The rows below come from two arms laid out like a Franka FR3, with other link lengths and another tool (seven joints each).
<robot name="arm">
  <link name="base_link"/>
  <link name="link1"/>
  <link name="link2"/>
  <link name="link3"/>
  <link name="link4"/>
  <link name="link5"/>
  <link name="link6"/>
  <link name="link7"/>
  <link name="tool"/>
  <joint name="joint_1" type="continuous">
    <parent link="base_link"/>
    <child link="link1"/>
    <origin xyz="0 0 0.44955" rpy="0 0 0"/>
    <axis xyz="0 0 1"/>
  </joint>
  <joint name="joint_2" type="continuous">
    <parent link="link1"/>
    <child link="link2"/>
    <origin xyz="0 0 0" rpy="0 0 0"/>
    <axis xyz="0 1 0"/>
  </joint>
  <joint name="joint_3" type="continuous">
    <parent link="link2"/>
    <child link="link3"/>
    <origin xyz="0 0 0.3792" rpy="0 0 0"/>
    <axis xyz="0 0 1"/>
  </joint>
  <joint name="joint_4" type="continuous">
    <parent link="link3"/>
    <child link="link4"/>
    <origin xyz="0.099 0 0" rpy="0 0 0"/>
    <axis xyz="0 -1 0"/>
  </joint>
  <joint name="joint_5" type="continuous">
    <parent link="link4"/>
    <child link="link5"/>
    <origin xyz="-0.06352 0 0.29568" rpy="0 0 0"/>
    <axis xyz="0 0 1"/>
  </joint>
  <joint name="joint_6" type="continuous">
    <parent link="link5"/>
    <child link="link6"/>
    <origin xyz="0 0 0" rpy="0 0 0"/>
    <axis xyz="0 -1 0"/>
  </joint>
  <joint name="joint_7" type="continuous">
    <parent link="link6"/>
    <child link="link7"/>
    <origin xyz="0.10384 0 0" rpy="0 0 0"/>
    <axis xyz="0 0 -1"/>
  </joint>
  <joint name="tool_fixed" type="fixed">
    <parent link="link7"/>
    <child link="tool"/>
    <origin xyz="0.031 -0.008 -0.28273" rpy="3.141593 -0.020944 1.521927"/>
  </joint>
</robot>
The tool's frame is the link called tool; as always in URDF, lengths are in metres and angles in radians. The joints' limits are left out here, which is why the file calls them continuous.
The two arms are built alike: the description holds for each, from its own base.
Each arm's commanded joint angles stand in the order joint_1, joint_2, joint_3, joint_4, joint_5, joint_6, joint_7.
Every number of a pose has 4 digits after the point.
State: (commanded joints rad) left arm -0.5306 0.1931 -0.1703 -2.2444 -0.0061 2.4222 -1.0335; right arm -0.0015 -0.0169 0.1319 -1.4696 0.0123 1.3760 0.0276
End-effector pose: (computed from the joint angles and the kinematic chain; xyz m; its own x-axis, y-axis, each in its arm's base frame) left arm 0.4195 -0.3280 0.3345 -0.2865 0.9580 0.0113 0.9573 0.2868 -0.0374; right arm 0.4877 0.0592 0.6359 -0.0539 0.9982 0.0250 0.9955 0.0557 -0.0773
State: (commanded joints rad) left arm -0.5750 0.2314 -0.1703 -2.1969 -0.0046 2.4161 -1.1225; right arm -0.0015 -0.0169 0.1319 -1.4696 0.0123 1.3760 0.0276
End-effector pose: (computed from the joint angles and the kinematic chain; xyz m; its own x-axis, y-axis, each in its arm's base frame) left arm 0.4161 -0.3543 0.3305 -0.3292 0.9442 0.0089 0.9433 0.3293 -0.0412; right arm 0.4877 0.0592 0.6359 -0.0539 0.9982 0.0250 0.9955 0.0557 -0.0773
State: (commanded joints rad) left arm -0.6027 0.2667 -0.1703 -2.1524 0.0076 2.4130 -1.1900; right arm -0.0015 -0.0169 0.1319 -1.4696 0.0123 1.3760 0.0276
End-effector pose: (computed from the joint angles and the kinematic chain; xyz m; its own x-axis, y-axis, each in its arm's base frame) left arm 0.4180 -0.3737 0.3271 -0.3596 0.9331 0.0064 0.9324 0.3595 -0.0369; right arm 0.4877 0.0592 0.6359 -0.0539 0.9982 0.0250 0.9955 0.0557 -0.0773
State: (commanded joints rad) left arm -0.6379 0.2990 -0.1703 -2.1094 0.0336 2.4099 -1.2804; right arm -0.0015 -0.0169 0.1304 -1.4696 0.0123 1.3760 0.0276
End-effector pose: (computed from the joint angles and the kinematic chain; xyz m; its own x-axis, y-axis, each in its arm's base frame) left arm 0.4168 -0.3946 0.3246 -0.3946 0.9188 0.0057 0.9185 0.3946 -0.0236; right arm 0.4878 0.0585 0.6359 -0.0524 0.9983 0.0250 0.9955 0.0542 -0.0773
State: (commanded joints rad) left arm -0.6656 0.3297 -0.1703 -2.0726 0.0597 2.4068 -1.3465; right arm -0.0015 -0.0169 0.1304 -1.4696 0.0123 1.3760 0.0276
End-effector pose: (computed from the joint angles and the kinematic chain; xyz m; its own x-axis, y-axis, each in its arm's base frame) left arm 0.4159 -0.4114 0.3205 -0.4139 0.9103 0.0070 0.9102 0.4139 -0.0111; right arm 0.4878 0.0585 0.6359 -0.0524 0.9983 0.0250 0.9955 0.0542 -0.0773
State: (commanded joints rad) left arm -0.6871 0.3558 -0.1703 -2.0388 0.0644 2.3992 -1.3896; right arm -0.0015 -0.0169 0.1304 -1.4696 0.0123 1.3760 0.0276
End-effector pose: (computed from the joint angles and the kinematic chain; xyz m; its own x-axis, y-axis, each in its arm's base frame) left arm 0.4138 -0.4259 0.3169 -0.4320 0.9019 0.0067 0.9018 0.4320 -0.0121; right arm 0.4878 0.0585 0.6359 -0.0524 0.9983 0.0250 0.9955 0.0542 -0.0773
